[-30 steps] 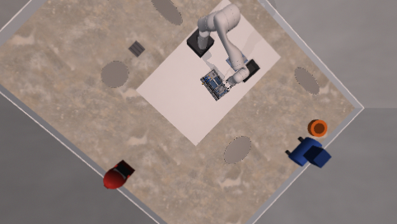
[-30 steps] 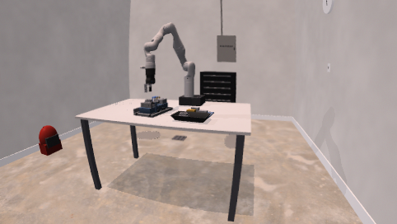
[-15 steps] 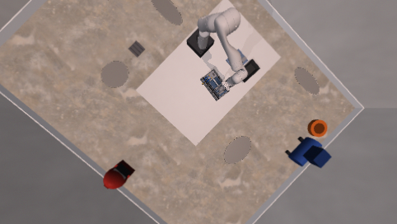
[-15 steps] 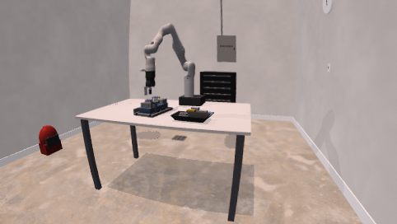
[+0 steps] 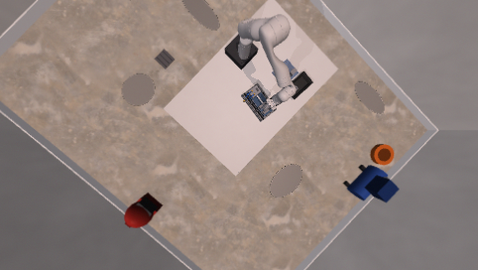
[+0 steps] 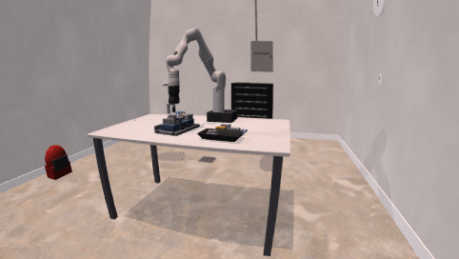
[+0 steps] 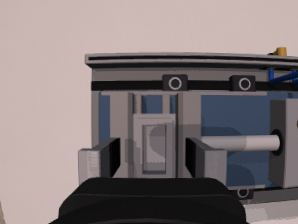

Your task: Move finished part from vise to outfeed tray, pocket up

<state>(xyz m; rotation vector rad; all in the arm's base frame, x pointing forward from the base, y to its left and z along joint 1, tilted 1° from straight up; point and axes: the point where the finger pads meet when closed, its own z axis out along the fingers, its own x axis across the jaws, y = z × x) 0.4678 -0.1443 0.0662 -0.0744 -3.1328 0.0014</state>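
Now: hand 90 mm past the screw rod, 10 mm to the right of it and 70 mm above it. The rest, counted from my hand: orange block 80 mm behind, 320 mm to the left, 120 mm below; then blue plate 120 mm behind, 370 mm to the left, 140 mm below; then vise 70 mm behind, 110 mm below.
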